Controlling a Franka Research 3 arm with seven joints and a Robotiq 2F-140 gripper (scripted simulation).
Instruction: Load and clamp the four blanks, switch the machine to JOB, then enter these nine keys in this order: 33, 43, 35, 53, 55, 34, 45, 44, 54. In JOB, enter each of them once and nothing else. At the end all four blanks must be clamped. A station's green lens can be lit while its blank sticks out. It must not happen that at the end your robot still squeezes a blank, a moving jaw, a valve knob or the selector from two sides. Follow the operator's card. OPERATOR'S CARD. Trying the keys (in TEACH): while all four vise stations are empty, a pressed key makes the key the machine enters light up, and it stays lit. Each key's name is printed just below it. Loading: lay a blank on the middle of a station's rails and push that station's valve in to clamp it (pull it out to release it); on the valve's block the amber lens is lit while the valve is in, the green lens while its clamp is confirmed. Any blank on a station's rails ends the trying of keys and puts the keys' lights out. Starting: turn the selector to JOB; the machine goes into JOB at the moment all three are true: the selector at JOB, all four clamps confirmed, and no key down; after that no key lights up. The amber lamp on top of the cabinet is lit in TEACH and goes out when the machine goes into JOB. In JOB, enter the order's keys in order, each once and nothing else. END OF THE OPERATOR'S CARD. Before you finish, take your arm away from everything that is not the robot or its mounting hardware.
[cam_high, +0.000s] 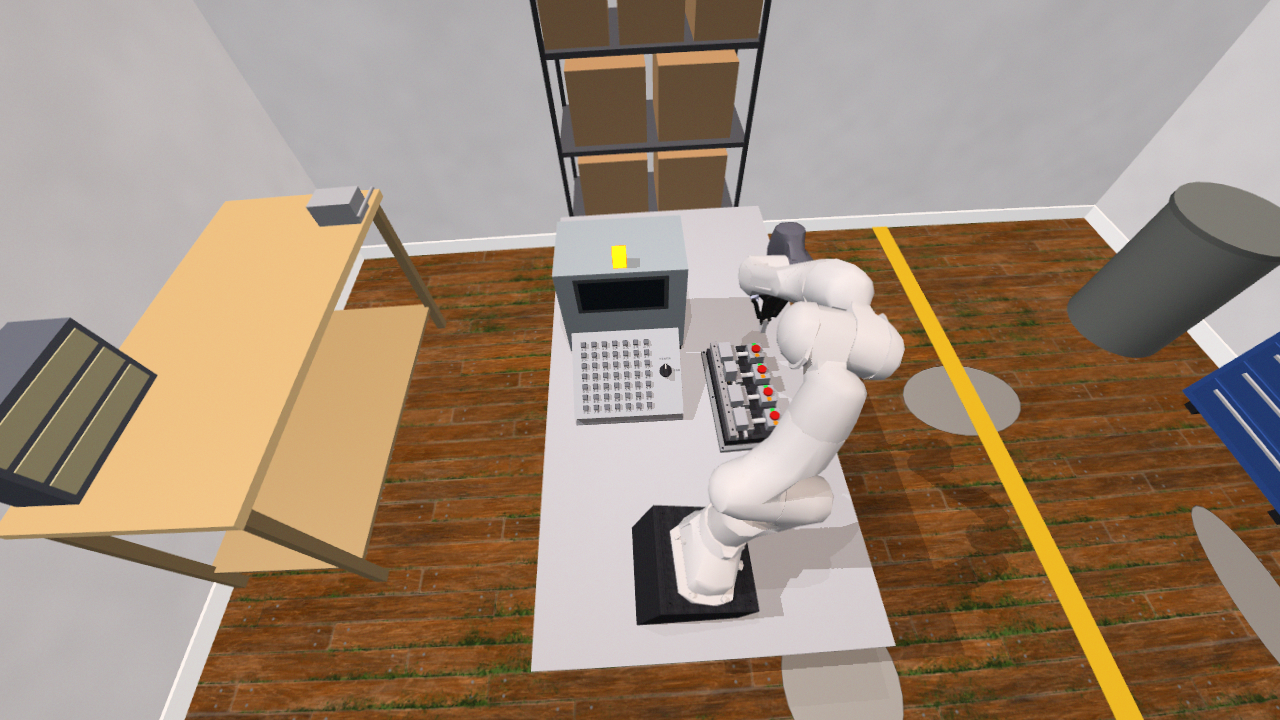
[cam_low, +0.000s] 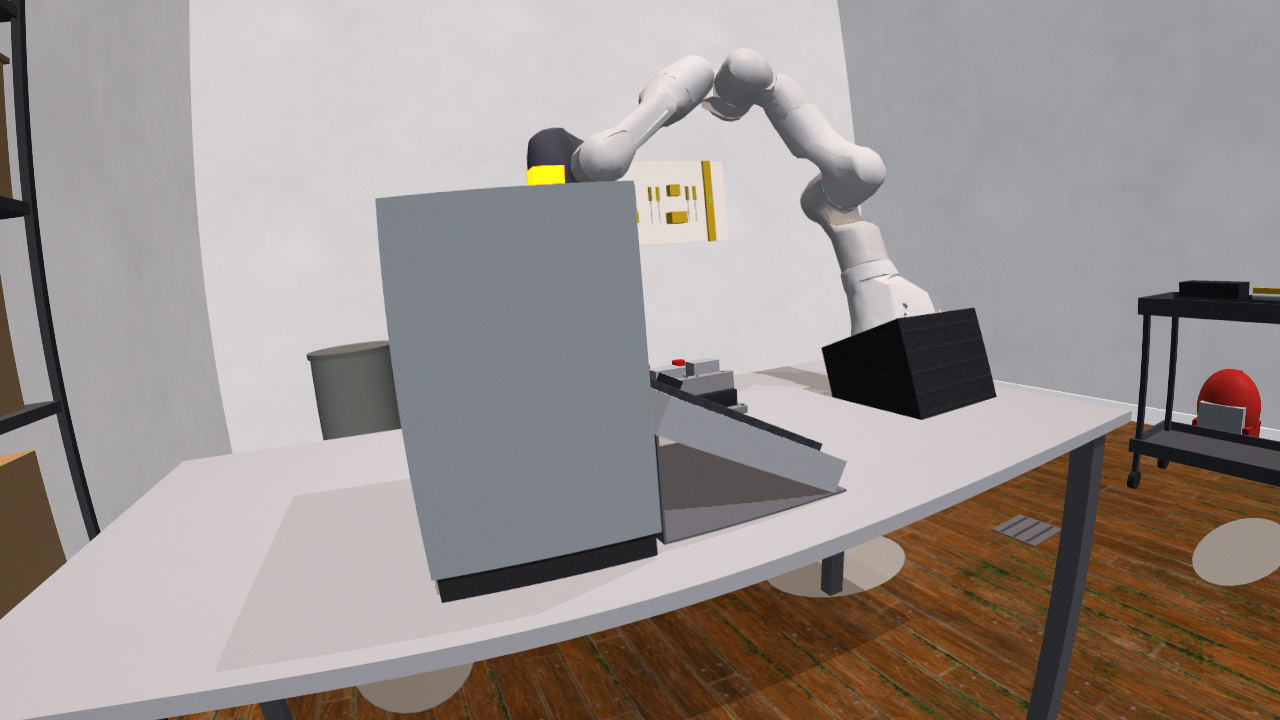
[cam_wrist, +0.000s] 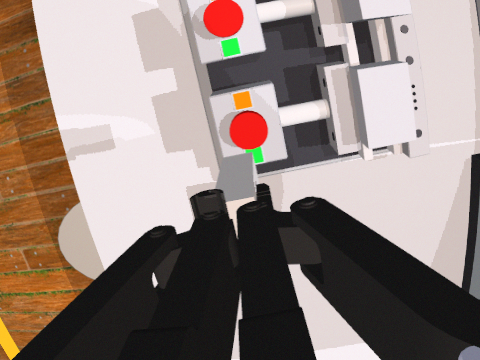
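Right now my hand is 300 mm to the right of the selector knob, 120 mm past it and 100 mm above it. From my hand the other things lie so: keypad (420 mm to the left, 150 mm below, 110 mm behind).
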